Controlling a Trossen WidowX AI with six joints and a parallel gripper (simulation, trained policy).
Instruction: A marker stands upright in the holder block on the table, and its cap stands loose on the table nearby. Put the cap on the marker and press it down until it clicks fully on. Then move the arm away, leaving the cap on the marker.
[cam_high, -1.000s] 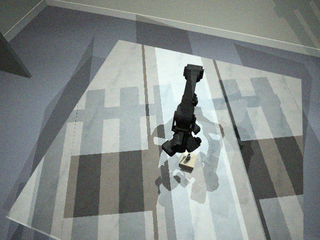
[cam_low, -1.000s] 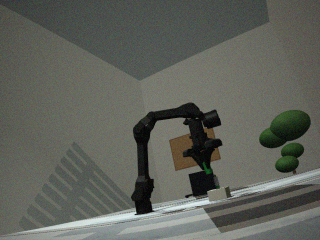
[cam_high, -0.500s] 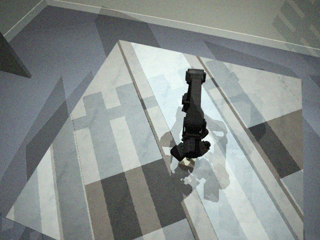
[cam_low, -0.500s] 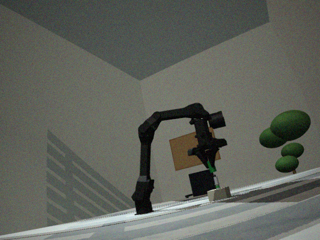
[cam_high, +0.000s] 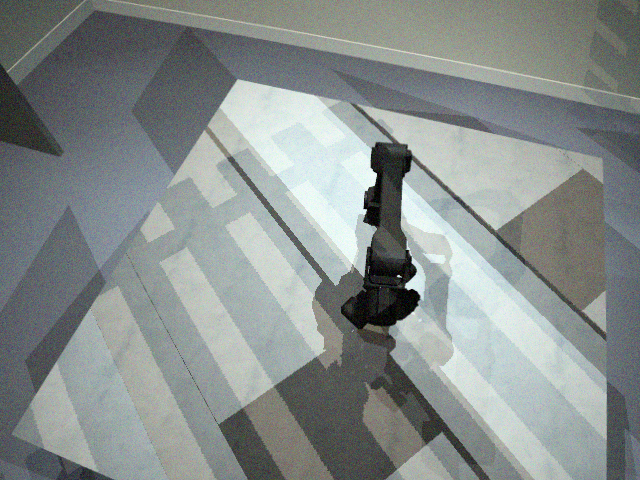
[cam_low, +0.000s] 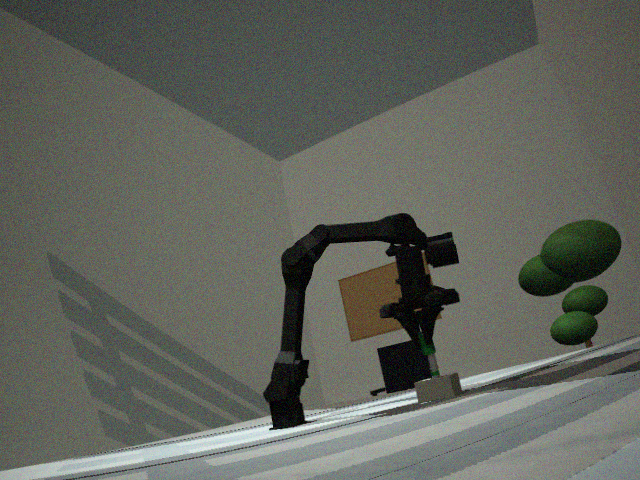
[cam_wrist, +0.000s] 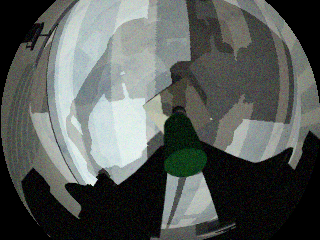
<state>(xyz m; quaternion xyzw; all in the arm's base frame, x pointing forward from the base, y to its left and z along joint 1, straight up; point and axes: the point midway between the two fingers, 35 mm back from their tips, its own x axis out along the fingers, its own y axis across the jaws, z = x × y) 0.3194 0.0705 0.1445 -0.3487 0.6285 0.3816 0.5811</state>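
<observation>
Right now my gripper tip is 1 cm short of the beige holder block, 1 cm to the right of it and 9 cm above it. The rest, counted from my gripper tip: green cap: 1 cm to the left, 1 cm above.
</observation>
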